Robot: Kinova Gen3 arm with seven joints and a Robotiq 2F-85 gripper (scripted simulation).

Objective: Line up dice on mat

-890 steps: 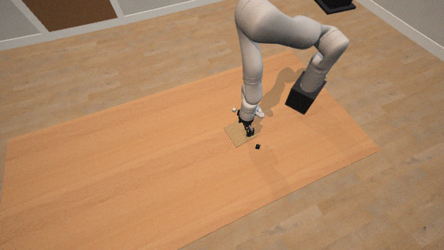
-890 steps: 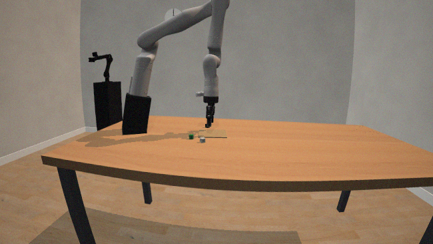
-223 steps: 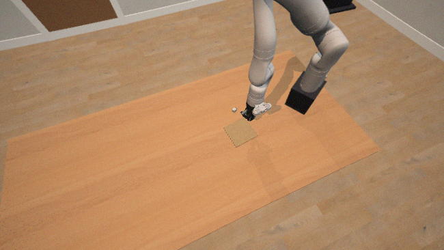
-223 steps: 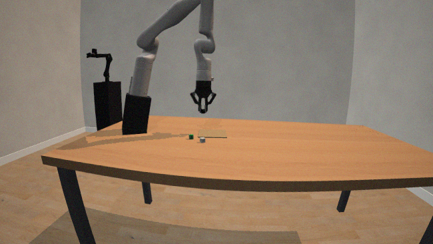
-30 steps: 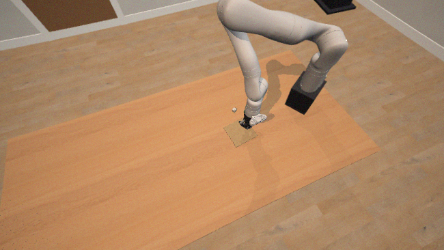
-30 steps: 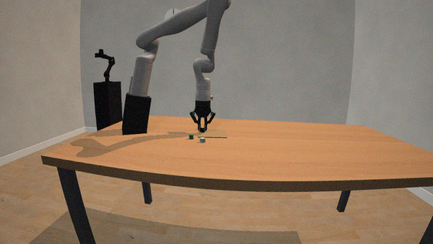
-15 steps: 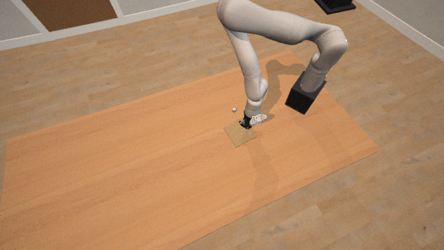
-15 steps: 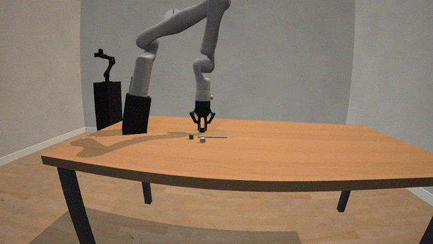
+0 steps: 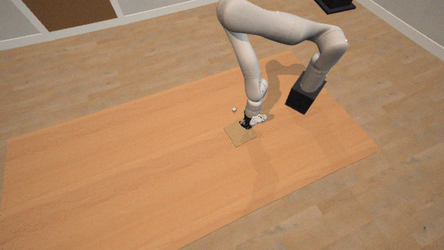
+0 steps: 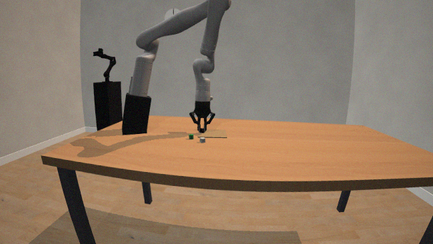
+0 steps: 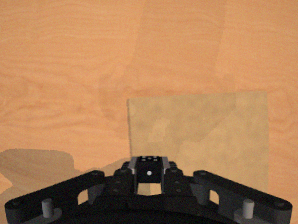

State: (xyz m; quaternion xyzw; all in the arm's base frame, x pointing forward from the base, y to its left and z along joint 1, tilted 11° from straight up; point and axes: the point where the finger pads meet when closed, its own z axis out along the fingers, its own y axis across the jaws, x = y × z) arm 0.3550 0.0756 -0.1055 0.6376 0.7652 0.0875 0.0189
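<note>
The black die lies 10 mm below my hand. From my hand the other things lie so: white die: 140 mm to the right, 40 mm ahead, 20 mm below; then tan mat: 50 mm ahead, 30 mm below, 10 mm to the left; then green die: 100 mm to the right, 20 mm below, 20 mm behind.
</note>
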